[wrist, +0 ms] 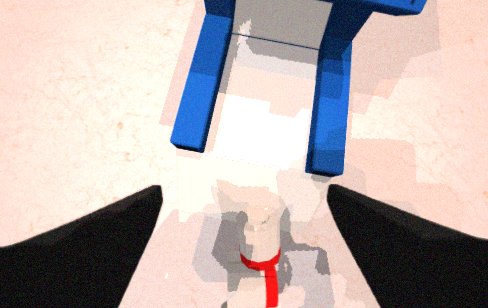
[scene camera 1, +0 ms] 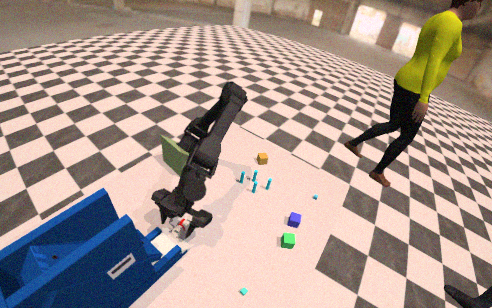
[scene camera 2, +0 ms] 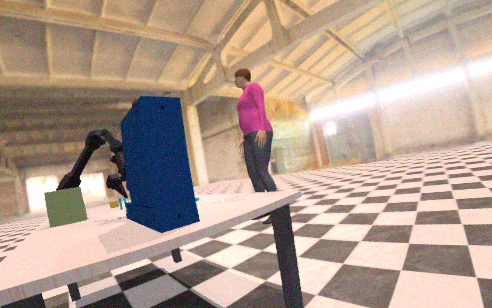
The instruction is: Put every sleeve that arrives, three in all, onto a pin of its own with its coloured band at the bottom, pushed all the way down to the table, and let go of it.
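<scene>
A pale sleeve with a red band and a red lengthwise stripe (scene camera 1: pixel 183 227) (wrist: pixel 259 247) is on the table just outside the mouth of the blue dispenser (scene camera 1: pixel 120 235) (scene camera 2: pixel 155 160) (wrist: pixel 196 95). Its lower part runs out of the wrist view, and whether it lies or stands is hard to tell. My gripper (scene camera 1: pixel 180 224) (wrist: pixel 246 192) is open over it, one finger on each side, touching neither side in the wrist view. The dispenser partly hides the gripper in scene camera 2. Several upright cyan pins (scene camera 1: pixel 254 187) stand near the table's middle with no sleeve visible on them.
A green panel (scene camera 1: pixel 174 154) (scene camera 2: pixel 66 207) stands beside the arm. An orange cube (scene camera 1: pixel 262 158) is behind the pins. A blue cube (scene camera 1: pixel 294 219), a green cube (scene camera 1: pixel 288 240) and small cyan cubes (scene camera 1: pixel 315 197) (scene camera 1: pixel 243 291) lie around. Two people are beyond the table.
</scene>
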